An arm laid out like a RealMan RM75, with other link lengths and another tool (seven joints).
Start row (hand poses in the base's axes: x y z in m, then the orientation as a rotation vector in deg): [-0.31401, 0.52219, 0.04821, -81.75, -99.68, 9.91]
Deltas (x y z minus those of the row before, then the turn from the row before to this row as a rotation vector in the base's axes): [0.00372, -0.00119, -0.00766, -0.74, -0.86, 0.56]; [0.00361, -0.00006, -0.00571, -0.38, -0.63, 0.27]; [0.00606, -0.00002, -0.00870, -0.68, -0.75, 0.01]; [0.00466, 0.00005, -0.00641, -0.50, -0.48, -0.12]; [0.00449, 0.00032, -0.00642, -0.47, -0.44, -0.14]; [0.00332, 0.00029, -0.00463, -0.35, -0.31, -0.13]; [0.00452, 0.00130, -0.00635, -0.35, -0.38, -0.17]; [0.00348, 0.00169, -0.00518, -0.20, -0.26, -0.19]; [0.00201, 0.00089, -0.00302, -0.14, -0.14, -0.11]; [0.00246, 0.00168, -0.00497, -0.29, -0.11, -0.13]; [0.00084, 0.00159, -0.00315, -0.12, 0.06, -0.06]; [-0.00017, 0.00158, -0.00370, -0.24, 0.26, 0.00]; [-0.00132, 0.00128, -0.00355, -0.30, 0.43, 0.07]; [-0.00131, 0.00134, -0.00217, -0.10, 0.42, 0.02]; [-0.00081, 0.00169, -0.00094, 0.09, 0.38, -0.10]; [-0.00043, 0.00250, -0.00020, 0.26, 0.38, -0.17]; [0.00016, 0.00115, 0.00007, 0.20, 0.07, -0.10]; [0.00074, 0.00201, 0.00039, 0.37, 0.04, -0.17]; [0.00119, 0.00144, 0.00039, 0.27, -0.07, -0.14]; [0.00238, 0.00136, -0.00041, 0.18, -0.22, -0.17]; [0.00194, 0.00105, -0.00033, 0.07, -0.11, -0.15]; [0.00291, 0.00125, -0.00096, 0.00, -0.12, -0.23]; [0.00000, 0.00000, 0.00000, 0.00, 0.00, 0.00]
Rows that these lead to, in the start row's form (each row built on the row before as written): [-0.31029, 0.52100, 0.04055, -82.08, -100.90, 10.28]; [-0.30668, 0.52094, 0.03484, -82.32, -101.66, 10.33]; [-0.30062, 0.52092, 0.02614, -83.04, -102.37, 10.44]; [-0.29596, 0.52097, 0.01973, -83.65, -102.74, 10.50]; [-0.29147, 0.52129, 0.01331, -84.25, -103.06, 10.55]; [-0.28815, 0.52158, 0.00868, -84.71, -103.26, 10.59]; [-0.28363, 0.52288, 0.00233, -85.23, -103.48, 10.56]; [-0.28015, 0.52457, -0.00285, -85.62, -103.57, 10.47]; [-0.27814, 0.52546, -0.00587, -85.86, -103.62, 10.45]; [-0.27568, 0.52714, -0.01084, -86.21, -103.65, 10.58]; [-0.27484, 0.52873, -0.01399, -86.33, -103.57, 10.71]; [-0.27501, 0.53031, -0.01769, -86.41, -103.40, 11.12]; [-0.27633, 0.53159, -0.02124, -86.41, -103.16, 11.74]; [-0.27764, 0.53293, -0.02341, -86.31, -102.86, 12.14]; [-0.27845, 0.53462, -0.02435, -86.20, -102.47, 12.28]; [-0.27888, 0.53712, -0.02455, -86.03, -102.00, 12.23]; [-0.27872, 0.53827, -0.02448, -85.95, -101.84, 12.05]; [-0.27798, 0.54028, -0.02409, -85.82, -101.62, 11.65]; [-0.27679, 0.54172, -0.02370, -85.77, -101.53, 11.28]; [-0.27441, 0.54308, -0.02411, -85.86, -101.54, 10.87]; [-0.27247, 0.54413, -0.02444, -85.98, -101.50, 10.65]; [-0.26956, 0.54538, -0.02540, -86.22, -101.41, 10.45]; [-0.26956, 0.54538, -0.02540, -86.22, -101.41, 10.45]
